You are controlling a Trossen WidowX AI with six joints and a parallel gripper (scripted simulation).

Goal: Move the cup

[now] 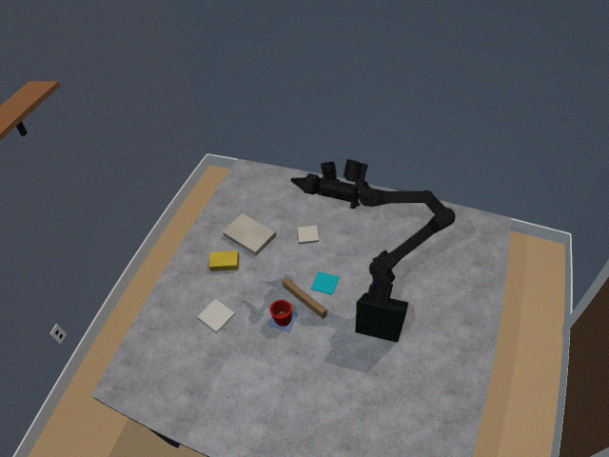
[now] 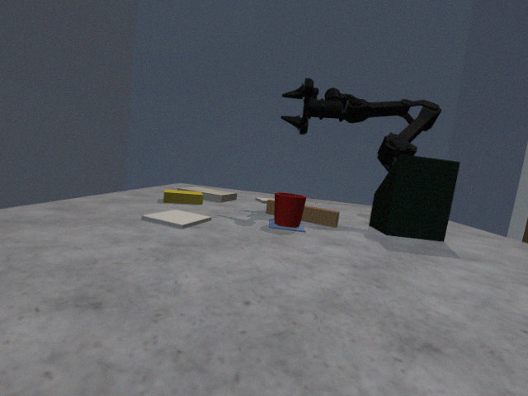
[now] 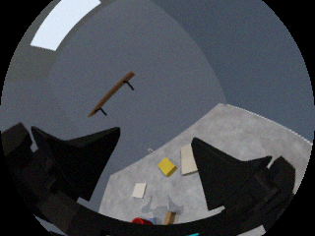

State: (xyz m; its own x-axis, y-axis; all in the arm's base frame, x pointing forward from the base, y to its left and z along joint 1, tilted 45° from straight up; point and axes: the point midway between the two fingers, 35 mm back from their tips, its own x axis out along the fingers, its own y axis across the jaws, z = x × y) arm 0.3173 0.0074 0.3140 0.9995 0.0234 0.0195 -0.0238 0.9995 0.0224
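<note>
Right now my gripper tip is 6 cm past the cup, 31 cm to the right of it and 31 cm above it. Also, from my gripper tip: beige slab (23 cm ahead, 2 cm to the left, 34 cm below); then cyan pad (14 cm behind, 12 cm to the left, 36 cm below); then wooden bar (10 cm behind, 22 cm to the left, 34 cm below).
</note>
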